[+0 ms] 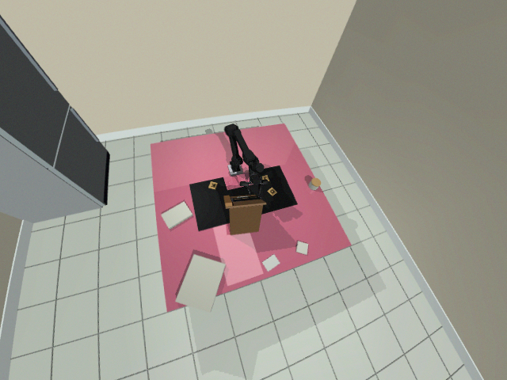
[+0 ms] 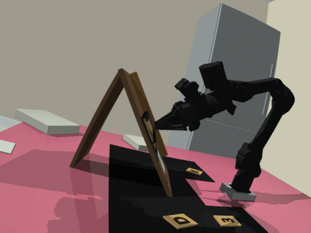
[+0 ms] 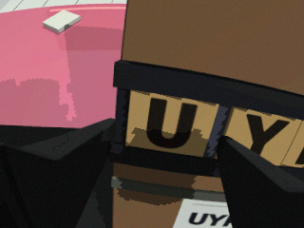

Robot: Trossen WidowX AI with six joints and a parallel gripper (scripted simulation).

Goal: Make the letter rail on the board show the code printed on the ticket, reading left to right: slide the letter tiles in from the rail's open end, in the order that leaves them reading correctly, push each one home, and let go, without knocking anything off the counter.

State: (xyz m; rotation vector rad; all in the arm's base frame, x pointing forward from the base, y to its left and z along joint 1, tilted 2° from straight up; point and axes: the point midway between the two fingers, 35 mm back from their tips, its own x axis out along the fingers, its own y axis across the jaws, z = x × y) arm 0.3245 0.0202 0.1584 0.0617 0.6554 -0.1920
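My gripper tip is 5 cm past the white ticket, 6 cm to the left of it and 10 cm above it. Also, from my gripper tip: black mat: 14 cm behind, 2 cm to the right, 17 cm below.
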